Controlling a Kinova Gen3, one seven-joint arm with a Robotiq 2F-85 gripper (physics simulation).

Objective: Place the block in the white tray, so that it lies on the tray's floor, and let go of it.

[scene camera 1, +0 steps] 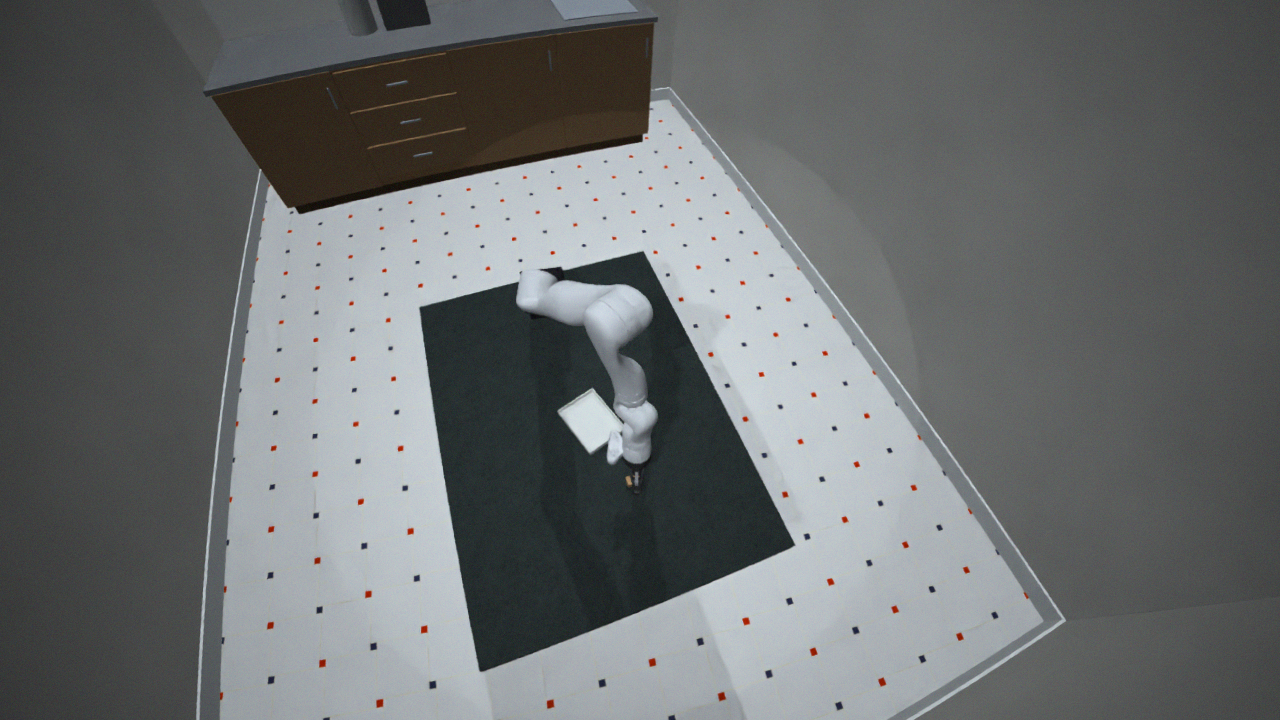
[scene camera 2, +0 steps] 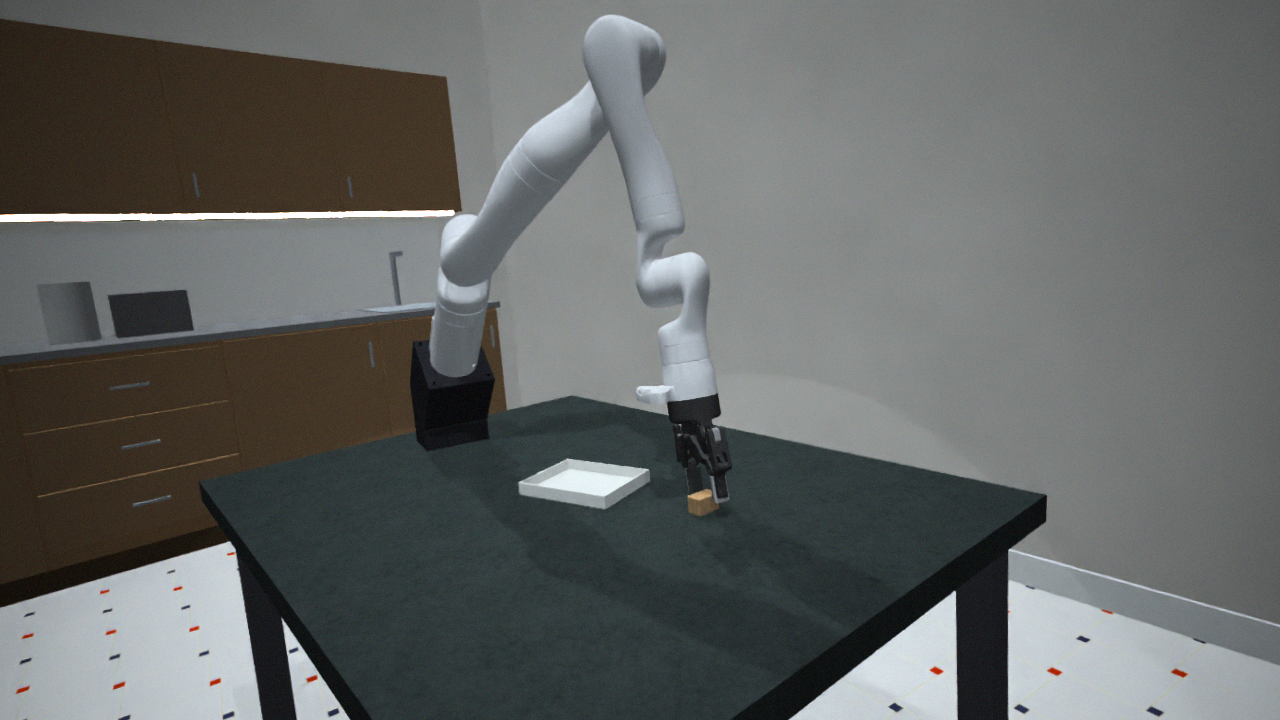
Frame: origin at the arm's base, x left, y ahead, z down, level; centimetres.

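Seen in the pictures: gripper, fingertip midpoint: (scene camera 1: 637, 478) (scene camera 2: 708, 496); arm's base, origin of the base link: (scene camera 2: 454, 360).
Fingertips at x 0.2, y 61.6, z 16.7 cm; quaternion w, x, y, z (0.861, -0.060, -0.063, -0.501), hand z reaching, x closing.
Offsets run from my fingertips to a thing's top centre. Level surfaces: height alone.
A small tan block @[dx -1.2, dy -0.1, dz -0.7 cm] (scene camera 2: 702, 503) (scene camera 1: 629, 480) lies on the dark table @[dz +1.8 cm] (scene camera 2: 536, 609) (scene camera 1: 536, 555), to the right of the white tray @[dx -3.5, dy -22.3, dz -0.2 cm] (scene camera 2: 583, 485) (scene camera 1: 589, 419). The tray is shallow, square and empty. My gripper (scene camera 2: 713, 490) (scene camera 1: 636, 479) points down over the block with its fingers open and low at the table, around or right beside the block; from the side view one fingertip stands just behind it. In the overhead view the wrist hides most of the fingers.
The arm's black base (scene camera 2: 450, 403) stands at the table's far end. Brown kitchen cabinets (scene camera 2: 125, 439) (scene camera 1: 429, 116) line the back wall. The table's right edge (scene camera 2: 1029, 510) lies well beyond the block.
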